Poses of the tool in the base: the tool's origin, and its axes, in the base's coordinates. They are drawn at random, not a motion.
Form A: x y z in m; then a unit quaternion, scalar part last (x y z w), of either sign.
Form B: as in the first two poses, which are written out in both.
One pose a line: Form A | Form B
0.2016 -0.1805 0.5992 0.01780 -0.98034 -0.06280 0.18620 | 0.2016 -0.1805 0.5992 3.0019 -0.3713 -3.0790
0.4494 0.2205 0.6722 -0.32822 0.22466 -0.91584 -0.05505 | 0.4494 0.2205 0.6722 -0.5022 -0.6763 -3.0817
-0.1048 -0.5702 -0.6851 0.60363 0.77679 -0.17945 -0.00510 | -0.1048 -0.5702 -0.6851 -2.8459 0.2103 1.8518
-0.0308 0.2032 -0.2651 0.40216 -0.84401 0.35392 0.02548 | -0.0308 0.2032 -0.2651 -2.4847 -0.3338 -2.3670
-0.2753 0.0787 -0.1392 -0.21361 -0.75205 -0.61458 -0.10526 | -0.2753 0.0787 -0.1392 1.7963 -0.1044 2.6713
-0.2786 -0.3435 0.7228 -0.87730 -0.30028 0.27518 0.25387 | -0.2786 -0.3435 0.7228 -2.4379 0.3367 0.7842
